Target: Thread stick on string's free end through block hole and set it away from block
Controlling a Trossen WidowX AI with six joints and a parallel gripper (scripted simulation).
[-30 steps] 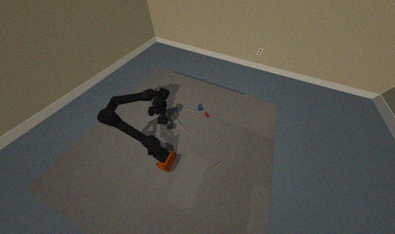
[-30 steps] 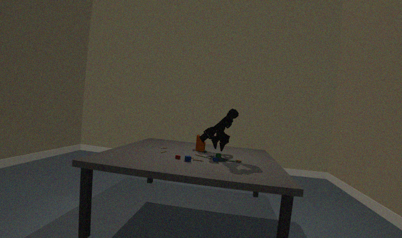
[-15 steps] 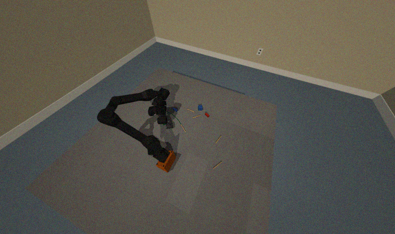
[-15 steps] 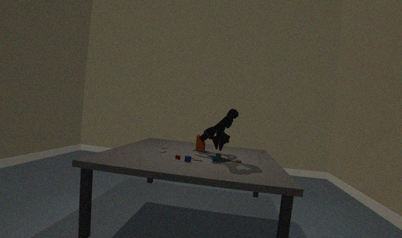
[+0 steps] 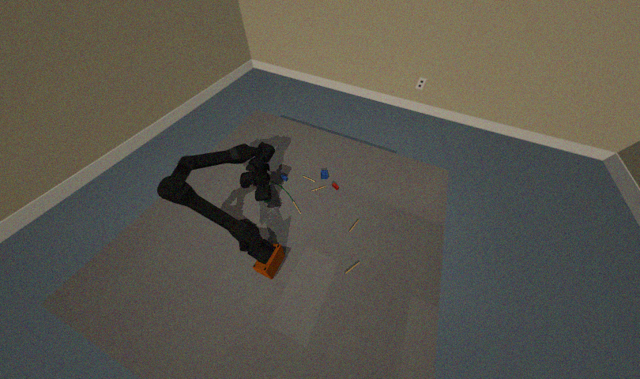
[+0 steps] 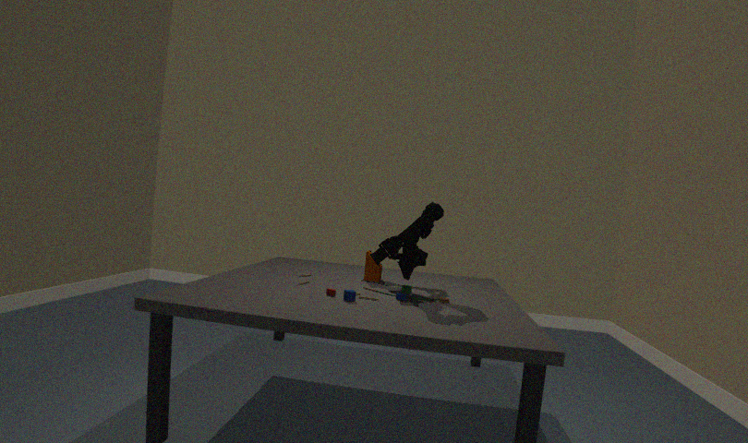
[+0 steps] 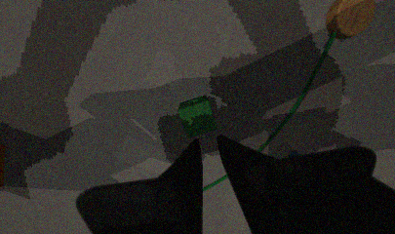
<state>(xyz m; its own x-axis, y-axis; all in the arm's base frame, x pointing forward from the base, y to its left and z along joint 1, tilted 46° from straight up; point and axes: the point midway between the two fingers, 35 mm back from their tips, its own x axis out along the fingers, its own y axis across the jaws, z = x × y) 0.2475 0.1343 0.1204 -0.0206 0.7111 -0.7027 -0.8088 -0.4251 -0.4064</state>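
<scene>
The green block is 1 cm behind my gripper tip and 4 cm below it. Also, from my gripper tip: round wooden button 8 cm ahead, 16 cm to the left, 5 cm below; thin wooden stick 2 cm ahead, 14 cm to the right, 6 cm below; blue block 25 cm ahead, 19 cm to the right, 4 cm below.
</scene>
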